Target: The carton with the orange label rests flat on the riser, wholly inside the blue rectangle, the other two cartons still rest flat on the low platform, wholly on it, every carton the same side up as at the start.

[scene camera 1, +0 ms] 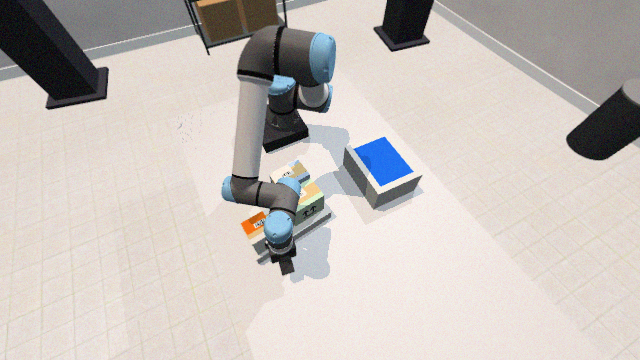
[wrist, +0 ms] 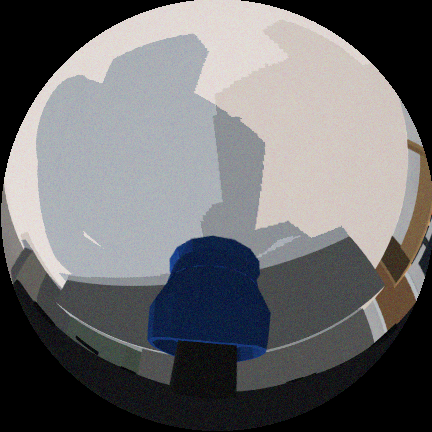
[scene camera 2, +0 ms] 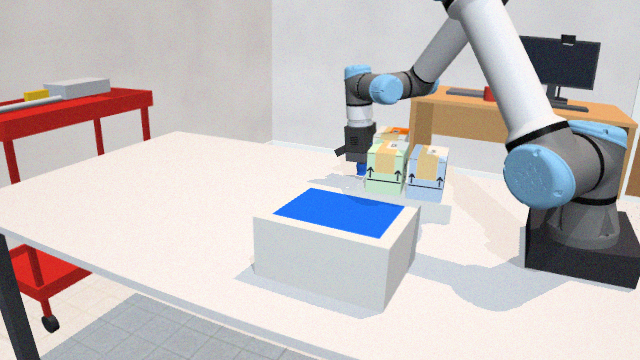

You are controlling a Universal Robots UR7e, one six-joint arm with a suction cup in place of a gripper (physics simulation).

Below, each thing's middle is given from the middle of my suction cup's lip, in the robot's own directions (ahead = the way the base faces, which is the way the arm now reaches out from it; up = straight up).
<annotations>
Right now my suction cup is 160 mm past the low platform (scene camera 2: 430, 211), 30 mm to the right of it and 10 mm above it. Also, from my suction cup: riser (scene camera 2: 354, 247) 470 mm to the left, 200 mm behind, 30 mm above.
</annotations>
